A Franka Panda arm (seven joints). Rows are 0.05 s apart.
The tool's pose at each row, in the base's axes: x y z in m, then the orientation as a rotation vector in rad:
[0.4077 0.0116 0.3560 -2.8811 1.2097 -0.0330]
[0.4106 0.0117 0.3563 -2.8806 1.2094 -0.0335]
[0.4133 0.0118 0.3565 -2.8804 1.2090 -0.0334]
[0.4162 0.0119 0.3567 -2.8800 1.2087 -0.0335]
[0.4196 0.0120 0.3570 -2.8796 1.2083 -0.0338]
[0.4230 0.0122 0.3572 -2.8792 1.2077 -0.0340]
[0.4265 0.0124 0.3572 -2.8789 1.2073 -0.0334]
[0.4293 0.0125 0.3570 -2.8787 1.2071 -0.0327]
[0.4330 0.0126 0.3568 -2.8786 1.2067 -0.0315]
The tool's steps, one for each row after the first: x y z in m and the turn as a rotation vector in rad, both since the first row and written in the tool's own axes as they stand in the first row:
[0.0020 -0.0021 -0.0002 0.0007 0.0001 0.0000]
[0.0038 -0.0041 -0.0004 0.0009 -0.0001 -0.0002]
[0.0057 -0.0063 -0.0005 0.0014 -0.0002 -0.0003]
[0.0081 -0.0088 -0.0007 0.0020 -0.0003 -0.0004]
[0.0103 -0.0114 -0.0008 0.0026 -0.0004 -0.0007]
[0.0126 -0.0140 -0.0007 0.0028 -0.0009 -0.0008]
[0.0145 -0.0161 -0.0004 0.0029 -0.0014 -0.0009]
[0.0170 -0.0188 -0.0001 0.0029 -0.0022 -0.0011]

